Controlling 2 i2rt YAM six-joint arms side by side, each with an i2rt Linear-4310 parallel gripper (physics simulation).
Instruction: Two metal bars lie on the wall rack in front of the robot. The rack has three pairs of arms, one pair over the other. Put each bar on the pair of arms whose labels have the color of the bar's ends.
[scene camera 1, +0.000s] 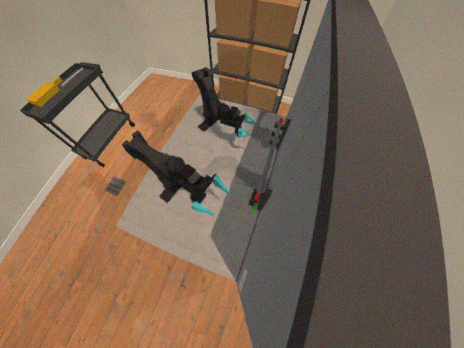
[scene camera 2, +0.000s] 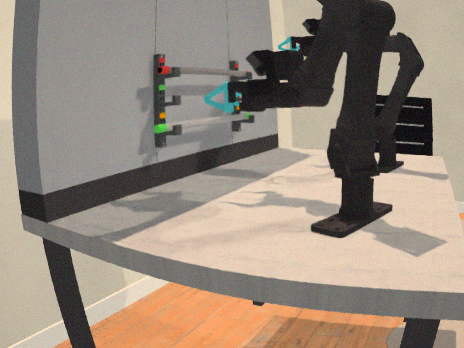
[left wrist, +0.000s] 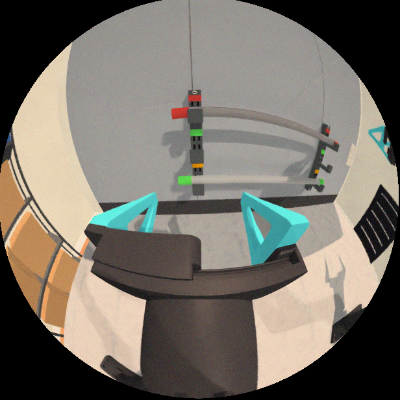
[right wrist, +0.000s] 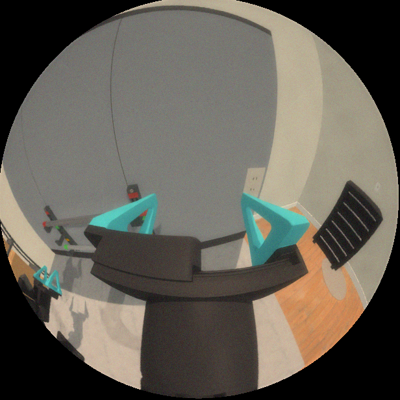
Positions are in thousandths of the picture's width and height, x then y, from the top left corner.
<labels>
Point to a rack post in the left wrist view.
489, 289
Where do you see a grey wall panel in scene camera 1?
596, 746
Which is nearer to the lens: the green-ended bar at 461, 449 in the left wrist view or the red-ended bar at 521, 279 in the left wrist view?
The red-ended bar.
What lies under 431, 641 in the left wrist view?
My left gripper.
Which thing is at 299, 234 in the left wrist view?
A grey wall panel.
</labels>
